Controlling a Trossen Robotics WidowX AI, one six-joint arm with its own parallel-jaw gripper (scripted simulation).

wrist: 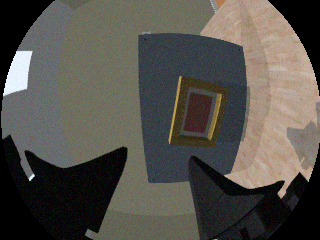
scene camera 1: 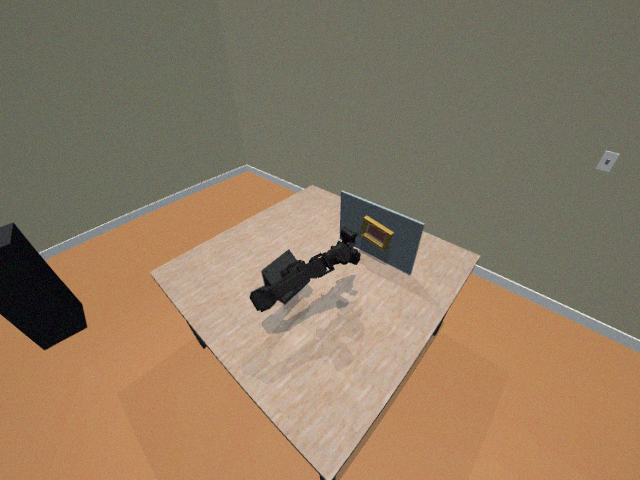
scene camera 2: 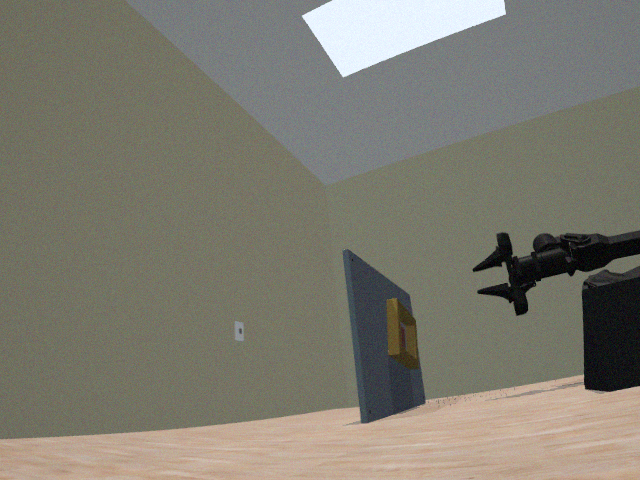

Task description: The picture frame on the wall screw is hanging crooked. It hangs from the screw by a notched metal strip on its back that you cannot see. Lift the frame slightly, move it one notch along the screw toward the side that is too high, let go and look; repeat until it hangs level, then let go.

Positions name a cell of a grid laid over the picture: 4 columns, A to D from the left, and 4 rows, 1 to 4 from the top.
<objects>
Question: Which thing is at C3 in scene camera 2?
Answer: A gold picture frame.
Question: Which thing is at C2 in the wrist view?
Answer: A gold picture frame.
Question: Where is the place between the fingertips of my gripper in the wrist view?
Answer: B3
</objects>
